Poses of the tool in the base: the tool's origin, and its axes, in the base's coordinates. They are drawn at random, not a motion.
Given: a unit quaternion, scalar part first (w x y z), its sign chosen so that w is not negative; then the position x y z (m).
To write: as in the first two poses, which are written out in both.
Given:
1: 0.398, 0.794, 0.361, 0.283, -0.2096, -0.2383, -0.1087
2: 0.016, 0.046, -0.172, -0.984, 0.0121, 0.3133, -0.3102
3: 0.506, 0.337, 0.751, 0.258, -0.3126, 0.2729, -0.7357
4: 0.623, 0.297, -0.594, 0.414, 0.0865, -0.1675, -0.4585
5: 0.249, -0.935, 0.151, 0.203, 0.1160, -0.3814, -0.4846
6: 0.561, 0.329, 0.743, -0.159, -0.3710, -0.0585, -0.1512
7: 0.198, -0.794, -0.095, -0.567, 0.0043, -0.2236, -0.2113
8: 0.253, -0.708, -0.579, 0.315, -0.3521, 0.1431, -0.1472
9: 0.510, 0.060, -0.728, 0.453, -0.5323, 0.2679, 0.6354
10: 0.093, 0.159, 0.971, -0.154, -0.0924, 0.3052, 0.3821
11: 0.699, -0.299, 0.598, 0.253, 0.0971, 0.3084, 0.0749
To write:
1: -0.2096, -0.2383, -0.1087, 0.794, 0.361, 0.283, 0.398
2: 0.0121, 0.3133, -0.3102, 0.046, -0.172, -0.984, 0.016
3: -0.3126, 0.2729, -0.7357, 0.337, 0.751, 0.258, 0.506
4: 0.0865, -0.1675, -0.4585, 0.297, -0.594, 0.414, 0.623
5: 0.1160, -0.3814, -0.4846, -0.935, 0.151, 0.203, 0.249
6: -0.3710, -0.0585, -0.1512, 0.329, 0.743, -0.159, 0.561
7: 0.0043, -0.2236, -0.2113, -0.794, -0.095, -0.567, 0.198
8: -0.3521, 0.1431, -0.1472, -0.708, -0.579, 0.315, 0.253
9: -0.5323, 0.2679, 0.6354, 0.060, -0.728, 0.453, 0.510
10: -0.0924, 0.3052, 0.3821, 0.159, 0.971, -0.154, 0.093
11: 0.0971, 0.3084, 0.0749, -0.299, 0.598, 0.253, 0.699
